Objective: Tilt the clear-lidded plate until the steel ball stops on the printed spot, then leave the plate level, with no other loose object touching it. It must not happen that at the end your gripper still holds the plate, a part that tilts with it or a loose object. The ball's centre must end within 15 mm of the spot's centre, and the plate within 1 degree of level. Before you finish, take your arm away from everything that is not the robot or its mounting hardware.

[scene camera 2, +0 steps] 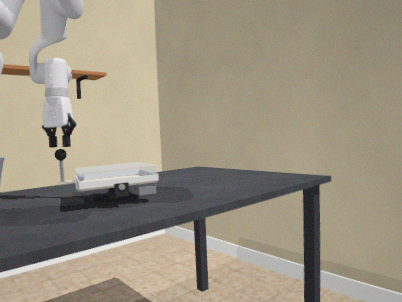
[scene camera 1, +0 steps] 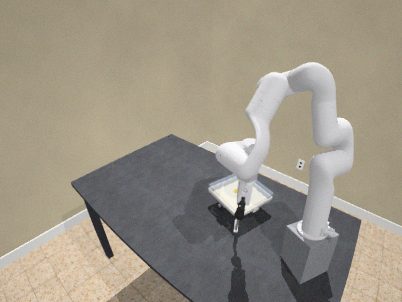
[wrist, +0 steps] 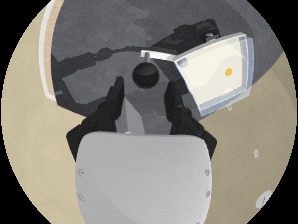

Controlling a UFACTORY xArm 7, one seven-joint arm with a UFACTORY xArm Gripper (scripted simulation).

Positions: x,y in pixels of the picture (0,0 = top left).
Scene:
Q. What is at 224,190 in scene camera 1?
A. A clear-lidded plate.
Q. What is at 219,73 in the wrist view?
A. A clear-lidded plate.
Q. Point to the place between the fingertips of my gripper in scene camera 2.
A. At 60,147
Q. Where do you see a clear-lidded plate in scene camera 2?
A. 145,175

